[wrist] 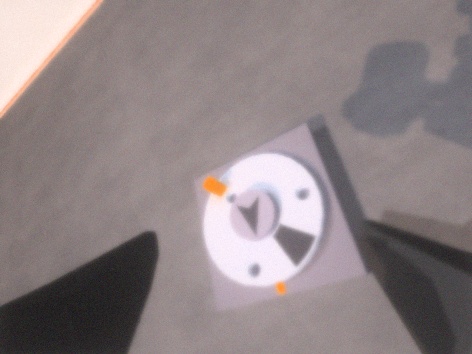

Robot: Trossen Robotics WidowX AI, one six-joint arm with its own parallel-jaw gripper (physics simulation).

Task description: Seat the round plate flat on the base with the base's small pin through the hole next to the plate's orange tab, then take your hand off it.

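Frame: origin at the arm's base, x ahead, y left, z up, level; millimetres.
Seen in the pictures: gripper, fingertip midpoint: (258,236).
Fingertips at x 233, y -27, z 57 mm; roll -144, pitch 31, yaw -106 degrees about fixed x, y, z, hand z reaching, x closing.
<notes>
Pixels of each thing's top centre, then the offset from my fingertips to it. "pt": a spot on its surface instead. Level surfaces: height alone.
- white round plate at its top centre: (247,212) dx +42, dy +42, dz -86 mm
- square mauve base at a spot on its surface: (342,255) pt dx -8, dy -6, dz -110 mm
- orange tab at its top centre: (209,184) dx +80, dy +68, dz -86 mm
- hole at a spot on its surface: (229,198) pt dx +69, dy +65, dz -107 mm
- dark wedge at a spot on its surface: (296,245) pt dx +8, dy +18, dz -98 mm
- small orange mark at a spot on its surface: (281,288) pt dx -16, dy +45, dz -109 mm
- grey table at its surface level: dz -135 mm
The white round plate (225,250) lies on the square mauve base (342,255), around its central hub (267,215) with a dark arrow. The orange tab (215,186) points to the upper left, with a small dark spot at the hole (231,198) beside it. I cannot tell whether the small pin is in that hole. The plate has a dark wedge (296,245) at its lower right; whether it lies fully flat is unclear. My gripper (258,236) is open and empty, its fingers on either side of the plate, apart from it in this view.
A small orange mark (281,288) is on the base below the plate. The base has a dark side wall (340,172) at the right, near the right finger. Dark shadows (395,90) fall on the grey table (150,125) at the upper right. A pale area with an orange edge shows top left.
</notes>
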